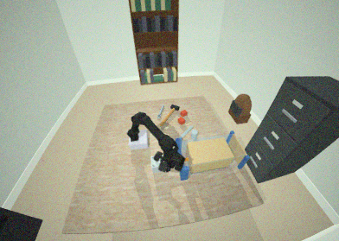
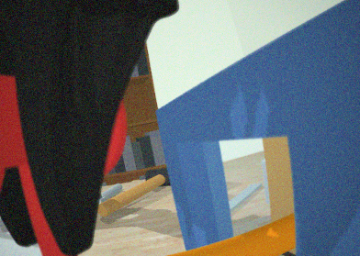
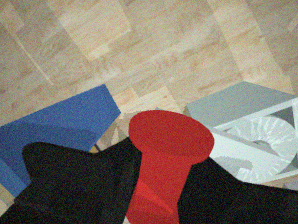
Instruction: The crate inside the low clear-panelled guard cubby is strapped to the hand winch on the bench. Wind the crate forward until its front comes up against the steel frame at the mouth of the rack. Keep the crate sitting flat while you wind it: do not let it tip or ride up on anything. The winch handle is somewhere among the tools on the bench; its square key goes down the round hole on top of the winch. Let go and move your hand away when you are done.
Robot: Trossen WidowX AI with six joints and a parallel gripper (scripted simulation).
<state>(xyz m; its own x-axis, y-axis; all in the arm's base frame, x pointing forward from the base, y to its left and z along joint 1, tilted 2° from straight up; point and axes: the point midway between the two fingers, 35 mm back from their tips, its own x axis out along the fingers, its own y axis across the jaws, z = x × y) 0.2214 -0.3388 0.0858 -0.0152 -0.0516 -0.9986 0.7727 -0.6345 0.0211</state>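
Right now my gripper tip is 20 mm past the winch handle, 30 mm to the right of it and 10 mm above it. Round my gripper tip: blue frame: 90 mm ahead, 60 mm to the left, 10 mm below; red grip: 20 mm above; grey winch: 80 mm behind, 70 mm to the left, 80 mm below.
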